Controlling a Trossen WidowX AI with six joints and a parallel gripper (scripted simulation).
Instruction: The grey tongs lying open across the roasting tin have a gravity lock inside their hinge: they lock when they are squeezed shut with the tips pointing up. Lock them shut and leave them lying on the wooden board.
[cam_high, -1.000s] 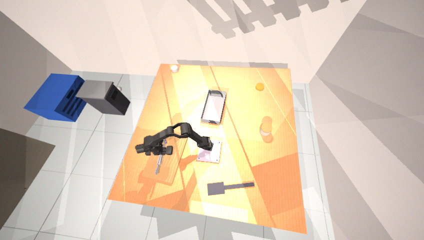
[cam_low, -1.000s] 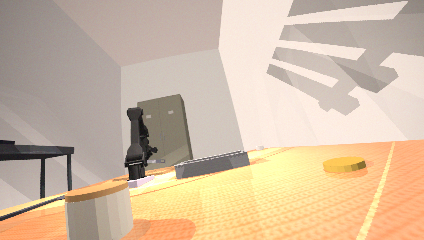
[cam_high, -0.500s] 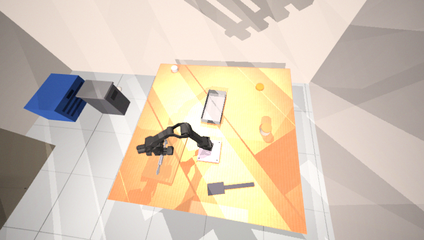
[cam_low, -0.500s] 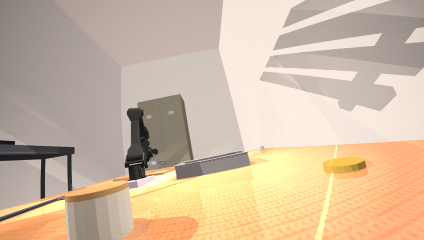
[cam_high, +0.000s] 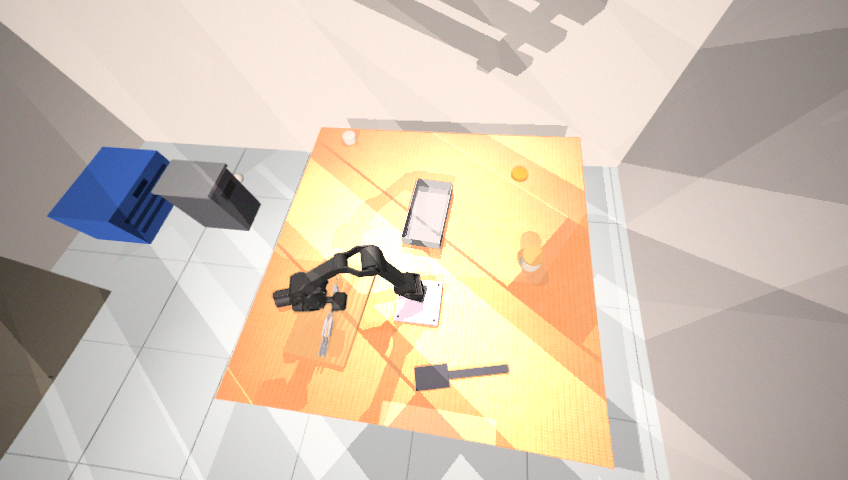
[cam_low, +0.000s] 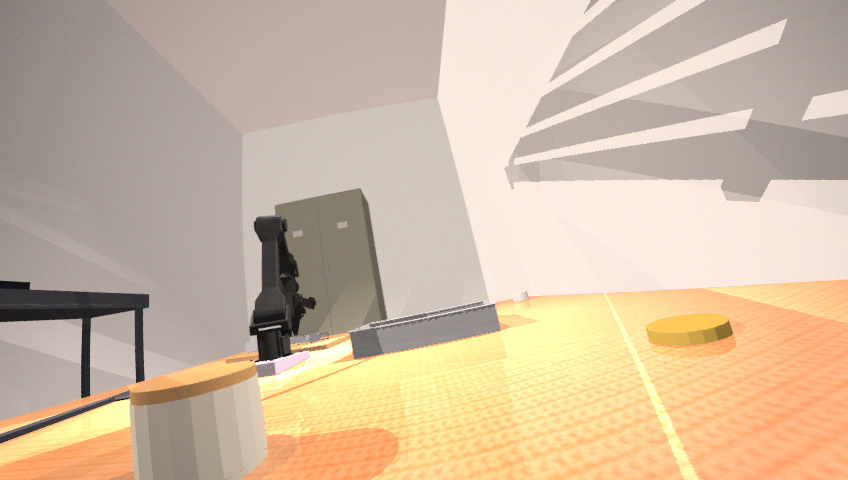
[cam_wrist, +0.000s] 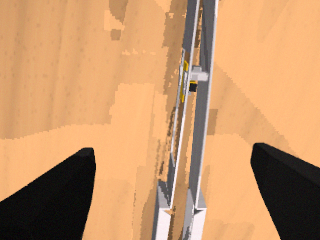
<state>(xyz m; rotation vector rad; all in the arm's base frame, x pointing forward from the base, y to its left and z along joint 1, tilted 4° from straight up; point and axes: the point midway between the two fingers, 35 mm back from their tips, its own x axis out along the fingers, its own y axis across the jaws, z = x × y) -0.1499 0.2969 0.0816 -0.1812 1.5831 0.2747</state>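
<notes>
My gripper tip is 4 cm above the wooden board. Round my gripper tip: grey roasting tin 50 cm ahead, 24 cm to the right, 2 cm below; then dark spatula 9 cm behind, 51 cm to the right, 4 cm below; then lidded white pot 39 cm ahead, 69 cm to the right, 1 cm below.
</notes>
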